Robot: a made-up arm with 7 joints.
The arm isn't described. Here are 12 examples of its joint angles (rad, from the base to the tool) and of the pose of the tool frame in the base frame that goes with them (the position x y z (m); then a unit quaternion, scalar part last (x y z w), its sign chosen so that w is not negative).
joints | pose
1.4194 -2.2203 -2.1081 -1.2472 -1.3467 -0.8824 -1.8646 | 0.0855 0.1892 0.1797 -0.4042 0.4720 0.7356 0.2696
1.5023 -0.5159 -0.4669 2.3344 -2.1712 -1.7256 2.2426 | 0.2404 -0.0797 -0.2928 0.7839 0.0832 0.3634 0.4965
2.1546 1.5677 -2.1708 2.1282 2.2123 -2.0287 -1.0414 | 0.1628 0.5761 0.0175 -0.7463 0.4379 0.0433 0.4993
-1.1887 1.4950 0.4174 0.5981 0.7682 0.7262 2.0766 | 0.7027 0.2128 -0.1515 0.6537 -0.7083 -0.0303 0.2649
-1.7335 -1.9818 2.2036 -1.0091 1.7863 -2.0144 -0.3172 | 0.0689 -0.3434 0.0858 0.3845 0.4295 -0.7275 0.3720
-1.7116 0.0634 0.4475 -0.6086 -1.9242 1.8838 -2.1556 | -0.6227 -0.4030 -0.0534 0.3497 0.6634 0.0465 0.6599
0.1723 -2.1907 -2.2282 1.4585 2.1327 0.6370 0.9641 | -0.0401 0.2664 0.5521 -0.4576 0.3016 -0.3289 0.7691
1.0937 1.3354 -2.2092 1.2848 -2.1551 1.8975 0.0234 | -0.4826 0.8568 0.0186 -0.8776 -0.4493 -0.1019 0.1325
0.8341 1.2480 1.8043 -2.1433 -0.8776 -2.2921 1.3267 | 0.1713 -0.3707 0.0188 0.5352 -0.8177 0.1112 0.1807
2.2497 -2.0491 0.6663 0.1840 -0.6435 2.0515 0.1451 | -0.0567 1.1754 -0.7322 -0.9269 -0.0404 -0.3170 0.1966
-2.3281 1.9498 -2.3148 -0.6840 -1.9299 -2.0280 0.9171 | -0.3883 -0.6653 -0.7914 0.5219 -0.1494 -0.3829 0.7475
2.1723 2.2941 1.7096 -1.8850 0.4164 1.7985 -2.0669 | 0.5857 0.1122 0.7192 -0.2326 -0.5574 0.7499 0.2700
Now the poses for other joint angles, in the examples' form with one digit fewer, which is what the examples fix.
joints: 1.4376 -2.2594 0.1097 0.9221 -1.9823 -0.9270 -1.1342
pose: -0.356 0.999 0.335 -0.207 0.409 -0.748 0.479
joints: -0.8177 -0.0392 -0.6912 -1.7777 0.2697 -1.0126 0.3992
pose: 0.467 -0.382 0.044 -0.152 -0.085 0.447 0.877
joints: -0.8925 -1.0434 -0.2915 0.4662 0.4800 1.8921 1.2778
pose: -0.357 -0.253 -0.076 0.602 -0.423 0.255 0.628
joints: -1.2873 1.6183 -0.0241 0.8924 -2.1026 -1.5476 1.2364
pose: 0.881 -0.004 0.573 -0.469 0.415 -0.778 0.055
